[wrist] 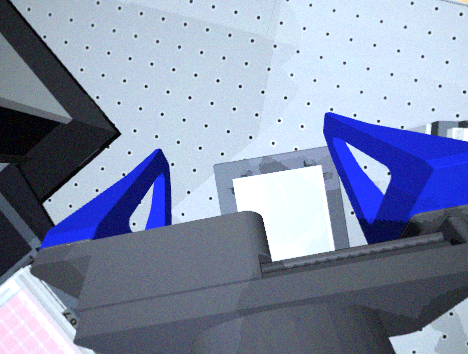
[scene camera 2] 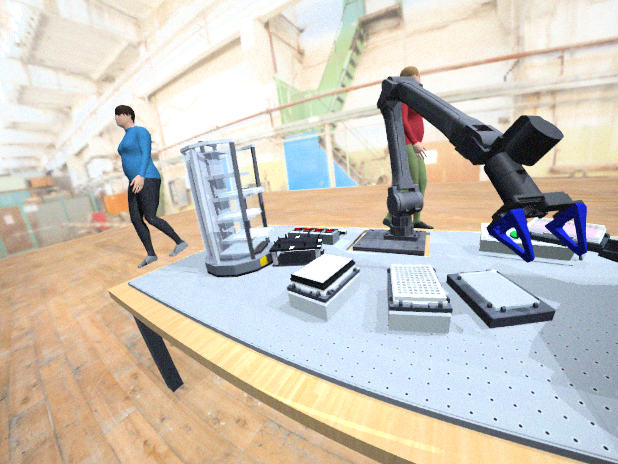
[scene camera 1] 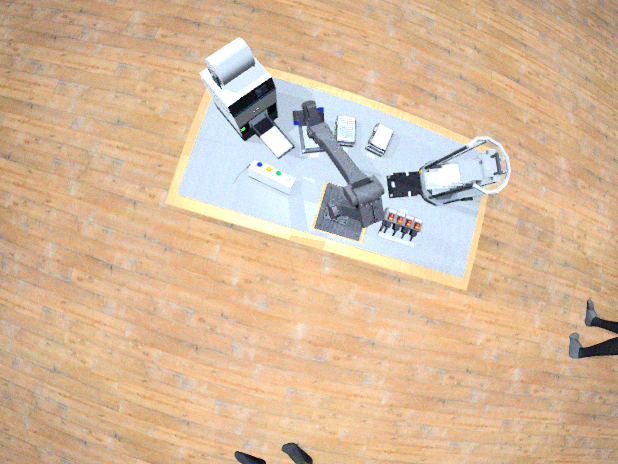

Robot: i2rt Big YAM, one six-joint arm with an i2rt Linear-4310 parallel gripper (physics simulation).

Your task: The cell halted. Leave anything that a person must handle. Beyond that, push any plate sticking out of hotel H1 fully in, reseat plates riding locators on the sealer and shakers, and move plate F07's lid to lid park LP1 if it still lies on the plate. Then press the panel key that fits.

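Frame: origin at the arm's base, x right, y ahead, z up, level; centimetres.
Seen in the pictures: gripper, fingertip midpoint: (wrist: pixel 242 139) (scene camera 2: pixel 557 257); arm's base, link origin: (scene camera 2: pixel 401 236) (scene camera 1: pixel 336 213).
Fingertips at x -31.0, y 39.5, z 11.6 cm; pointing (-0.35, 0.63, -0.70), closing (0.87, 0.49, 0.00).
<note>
Pixels of each thing's top centre, then the offset from my fingertips to it. "spot": a spot on its surface instead.
- low dark nest, surface spot: (wrist: pixel 227 187) spot: dy -3.8, dx -0.6, dz -10.4 cm
- pale flat piece, top centre: (wrist: pixel 287 237) (scene camera 2: pixel 494 286) (scene camera 1: pixel 312 135) dy -6.5, dx +6.4, dz -9.6 cm
- white well plate, top centre: (scene camera 2: pixel 415 278) (scene camera 1: pixel 346 128) dy +1.7, dx +21.3, dz -5.8 cm
- shaker, surface spot: (scene camera 2: pixel 310 305) spot: dy +11.5, dx +39.2, dz -9.9 cm
- white-topped plate, top centre: (scene camera 2: pixel 323 265) (scene camera 1: pixel 382 136) dy +4.4, dx +39.6, dz -4.5 cm
- sealer, surface spot: (scene camera 1: pixel 240 95) spot: dy -12.7, dx -24.3, dz +20.3 cm
- key panel, top centre: (scene camera 2: pixel 525 226) (scene camera 1: pixel 271 174) dy -33.6, dx -5.0, dz -4.3 cm
- black module, top centre: (scene camera 2: pixel 296 237) (scene camera 1: pixel 408 182) dy -13.3, dx +59.6, dz -5.1 cm
My gripper (scene camera 1: pixel 308 115) (scene camera 2: pixel 555 257) (wrist: pixel 242 139) is open and empty, above the bench by a low dark nest (scene camera 2: pixel 542 316) (wrist: pixel 227 187) with a pale flat piece (scene camera 2: pixel 500 290) (wrist: pixel 300 210). Hotel H1 (scene camera 1: pixel 424 192) (scene camera 2: pixel 237 267) has several shelves; plate seating there is unclear. One shaker (scene camera 1: pixel 346 143) (scene camera 2: pixel 419 321) bears a white well plate (scene camera 1: pixel 346 127) (scene camera 2: pixel 417 282). The other shaker (scene camera 2: pixel 310 305) bears a white-topped plate (scene camera 1: pixel 382 136) (scene camera 2: pixel 325 270), which looks slightly tilted. The sealer (scene camera 1: pixel 240 95) has a plate (scene camera 1: pixel 276 141) (scene camera 2: pixel 575 230) (wrist: pixel 30 322), pink in the wrist view, on its tray. F07's label is unreadable.
The key panel (scene camera 1: pixel 270 180) (scene camera 2: pixel 525 249) has blue, yellow, green and white keys. A black module (scene camera 1: pixel 404 184) (scene camera 2: pixel 297 248) stands beside the hotel, near a rack with red-topped parts (scene camera 1: pixel 400 220) (scene camera 2: pixel 315 231). Two people (scene camera 2: pixel 137 150) (scene camera 2: pixel 414 125) stand beyond the bench.
</note>
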